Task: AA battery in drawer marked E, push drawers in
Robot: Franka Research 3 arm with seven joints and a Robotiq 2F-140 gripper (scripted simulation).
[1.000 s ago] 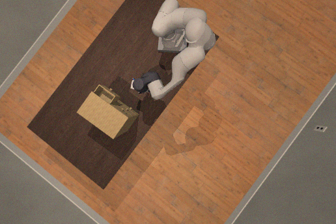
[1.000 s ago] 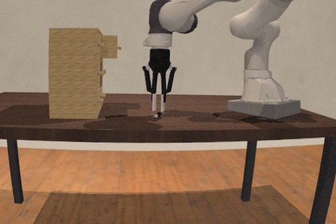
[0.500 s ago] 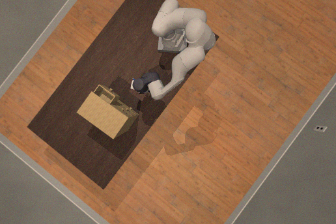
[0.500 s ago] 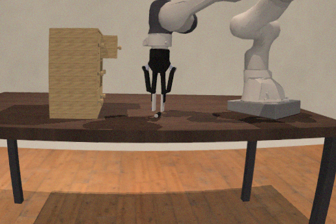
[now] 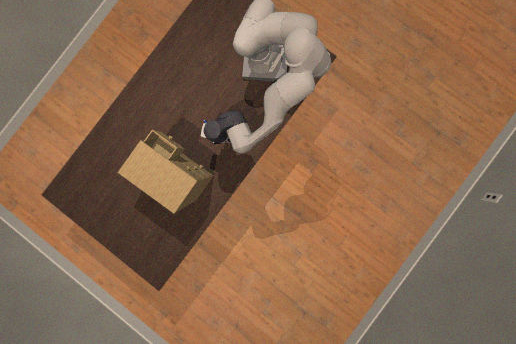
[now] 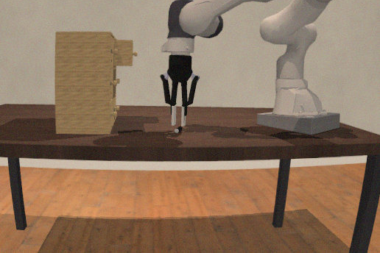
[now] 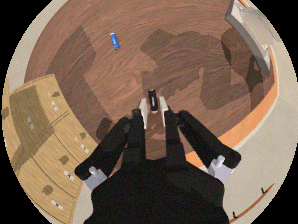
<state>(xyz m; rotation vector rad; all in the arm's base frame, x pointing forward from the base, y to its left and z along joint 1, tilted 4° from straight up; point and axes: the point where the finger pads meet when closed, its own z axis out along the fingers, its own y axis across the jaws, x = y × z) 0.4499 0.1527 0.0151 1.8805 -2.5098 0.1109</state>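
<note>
My hand is 50 mm above the AA battery. From my hand the other things lie so: blue object (160 mm to the right, 50 mm below, 20 mm ahead).
</note>
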